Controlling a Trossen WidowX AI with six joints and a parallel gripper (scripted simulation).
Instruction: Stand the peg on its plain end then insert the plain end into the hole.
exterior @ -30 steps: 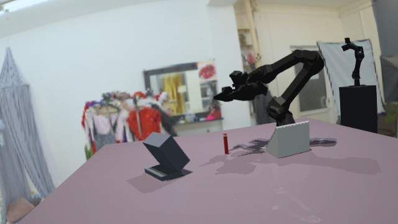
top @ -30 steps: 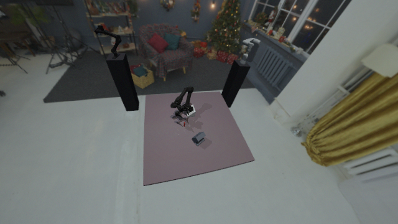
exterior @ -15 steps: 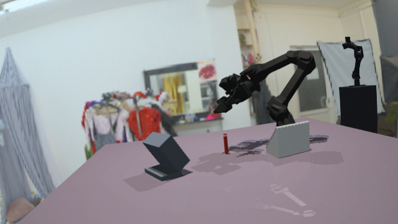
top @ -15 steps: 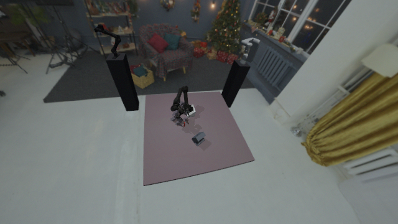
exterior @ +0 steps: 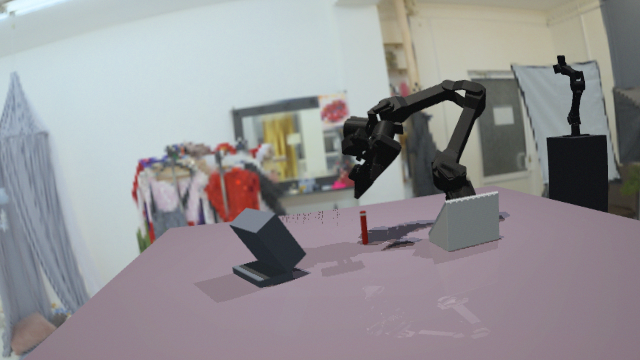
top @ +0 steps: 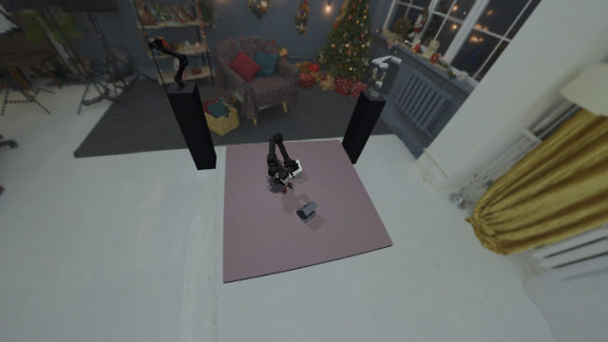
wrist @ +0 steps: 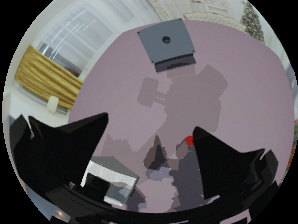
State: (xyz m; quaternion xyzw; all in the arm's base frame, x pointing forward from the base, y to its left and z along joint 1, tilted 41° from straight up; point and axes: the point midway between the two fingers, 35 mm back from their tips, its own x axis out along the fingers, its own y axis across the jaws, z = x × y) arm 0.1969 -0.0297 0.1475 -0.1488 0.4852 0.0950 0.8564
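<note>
The red peg lies 4 cm to the right of my gripper tip and 8 cm below it. Also, from my gripper tip: grey sloped panel 23 cm ahead, 10 cm to the left, 6 cm below.
</note>
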